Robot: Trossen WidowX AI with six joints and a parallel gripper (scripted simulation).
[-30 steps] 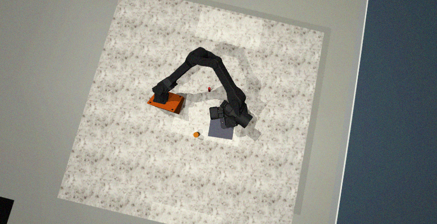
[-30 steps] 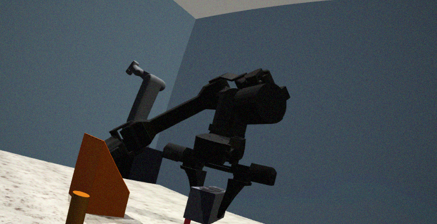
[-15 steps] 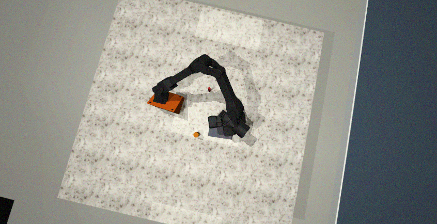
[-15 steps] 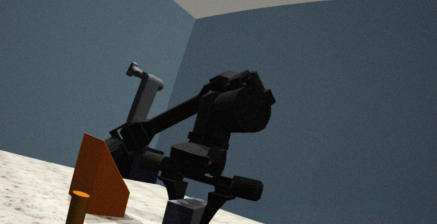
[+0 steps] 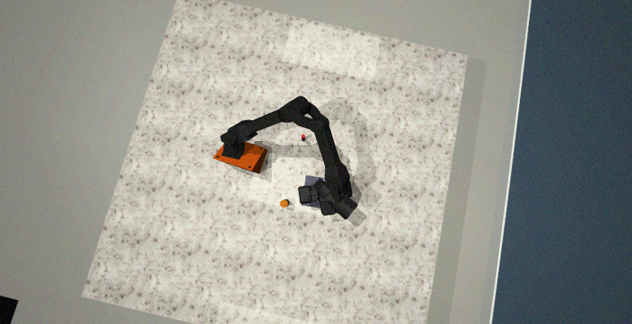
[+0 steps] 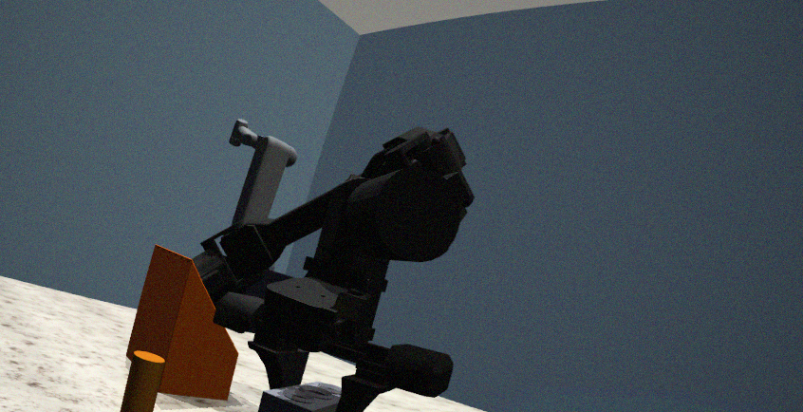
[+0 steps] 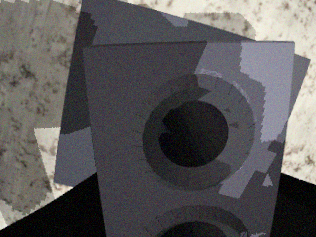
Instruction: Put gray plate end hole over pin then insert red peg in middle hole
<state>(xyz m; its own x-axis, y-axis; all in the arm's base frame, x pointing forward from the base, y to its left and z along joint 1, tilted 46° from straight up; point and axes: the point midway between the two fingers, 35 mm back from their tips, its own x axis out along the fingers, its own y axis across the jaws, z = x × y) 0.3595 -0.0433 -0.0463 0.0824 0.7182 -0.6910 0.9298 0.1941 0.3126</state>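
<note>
Right now my gripper tip is 50 mm above the base, 10 mm to the right of it and 10 mm past it. Also, from my gripper tip: small orange cylinder: 140 mm behind, 80 mm to the right, 20 mm below; then red peg: 190 mm to the left, 130 mm behind, 20 mm below; then gray plate: 30 mm above.
</note>
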